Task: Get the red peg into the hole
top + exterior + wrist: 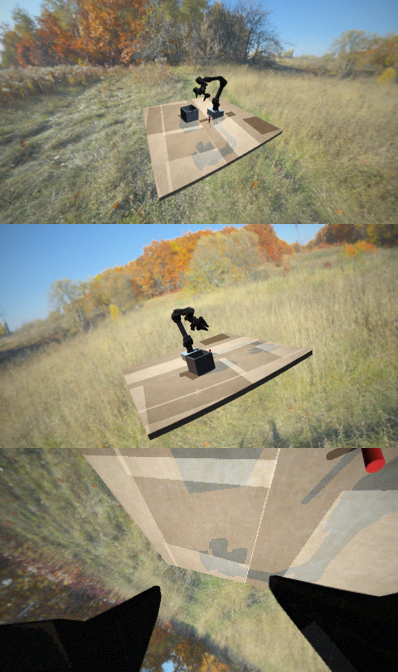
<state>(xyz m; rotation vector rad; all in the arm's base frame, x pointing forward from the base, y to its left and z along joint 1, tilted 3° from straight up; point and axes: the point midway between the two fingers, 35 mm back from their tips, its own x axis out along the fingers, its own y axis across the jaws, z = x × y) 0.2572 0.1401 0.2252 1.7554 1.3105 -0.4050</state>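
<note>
Right now my gripper tip is 250 mm above the red peg and 120 mm past it. The rest, counted from my gripper tip: pale plate: 240 mm below, 150 mm to the right, 80 mm ahead.
</note>
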